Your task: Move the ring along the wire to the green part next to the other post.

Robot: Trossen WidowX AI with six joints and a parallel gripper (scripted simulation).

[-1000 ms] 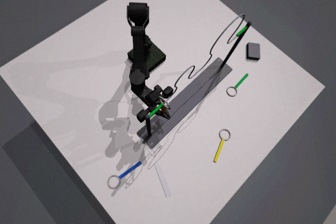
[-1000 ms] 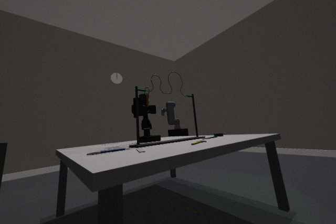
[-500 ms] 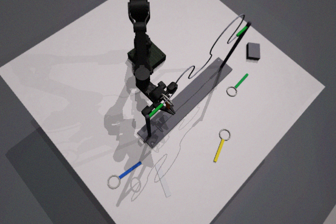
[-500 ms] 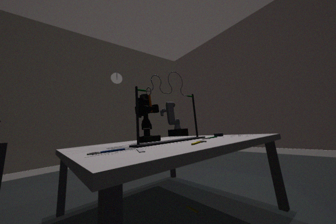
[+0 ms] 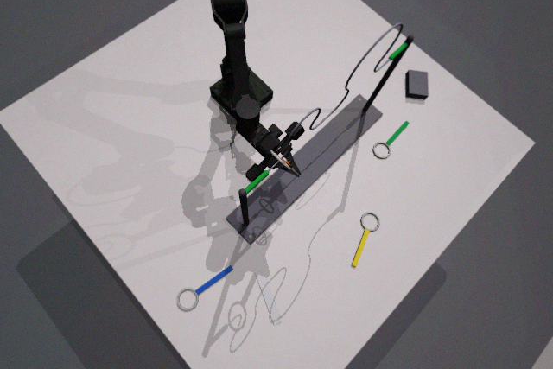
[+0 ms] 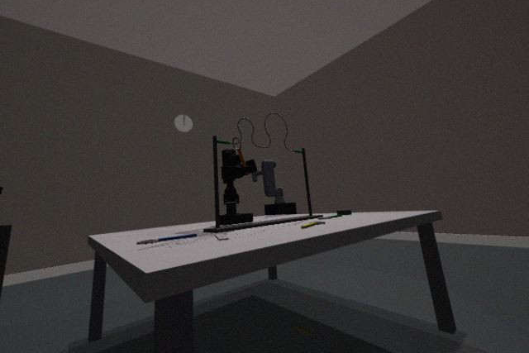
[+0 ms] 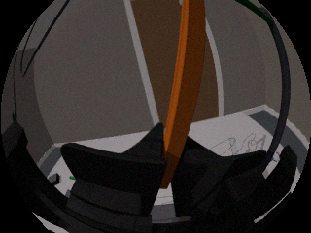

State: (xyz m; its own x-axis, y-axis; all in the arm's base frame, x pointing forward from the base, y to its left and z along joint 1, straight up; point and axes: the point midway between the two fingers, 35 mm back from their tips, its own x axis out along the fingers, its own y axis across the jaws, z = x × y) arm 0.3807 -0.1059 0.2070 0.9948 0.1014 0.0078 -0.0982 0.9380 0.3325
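Now: the orange-handled ring 70 mm above my gripper tip, 40 mm behind it and 30 mm to the right of it. The rest, counted from my gripper tip: blue-handled ring: 370 mm to the right, 250 mm below, 40 mm ahead; then pale flat strip: 250 mm below, 230 mm to the right, 180 mm ahead; then yellow-handled ring: 250 mm below, 230 mm ahead, 110 mm to the left.
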